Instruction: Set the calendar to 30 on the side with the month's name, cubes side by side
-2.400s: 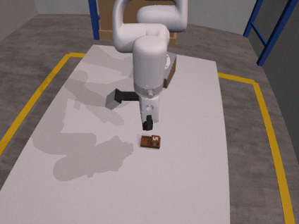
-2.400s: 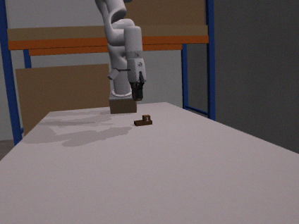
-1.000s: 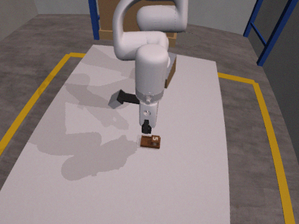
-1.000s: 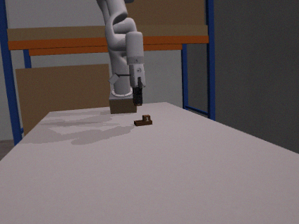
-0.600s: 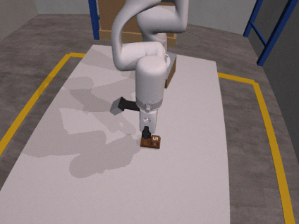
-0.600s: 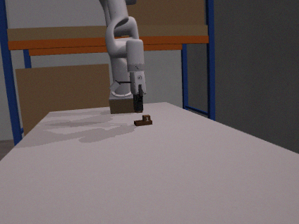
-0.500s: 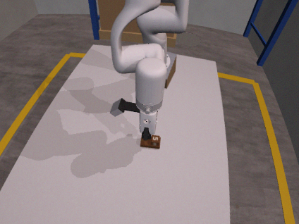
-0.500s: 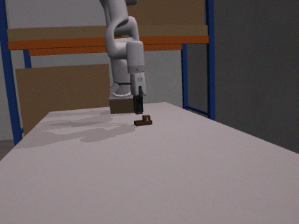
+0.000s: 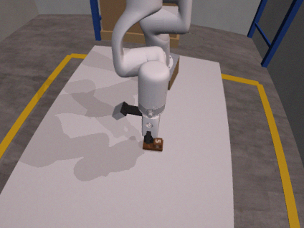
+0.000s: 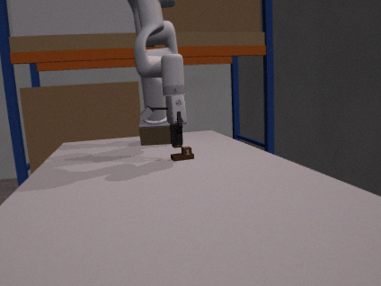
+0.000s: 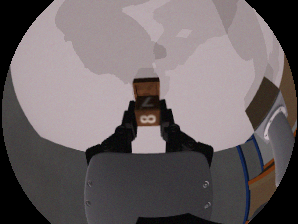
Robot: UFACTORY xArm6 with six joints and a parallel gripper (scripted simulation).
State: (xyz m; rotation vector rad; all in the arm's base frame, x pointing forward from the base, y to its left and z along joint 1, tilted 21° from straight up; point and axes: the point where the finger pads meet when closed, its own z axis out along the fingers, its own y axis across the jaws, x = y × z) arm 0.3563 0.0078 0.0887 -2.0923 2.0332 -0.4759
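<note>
My hand is 50 mm above the brown digit cube and 30 mm to the right of it. From my hand the other things lie so: brown calendar tray 60 mm below, 20 mm to the left.
</note>
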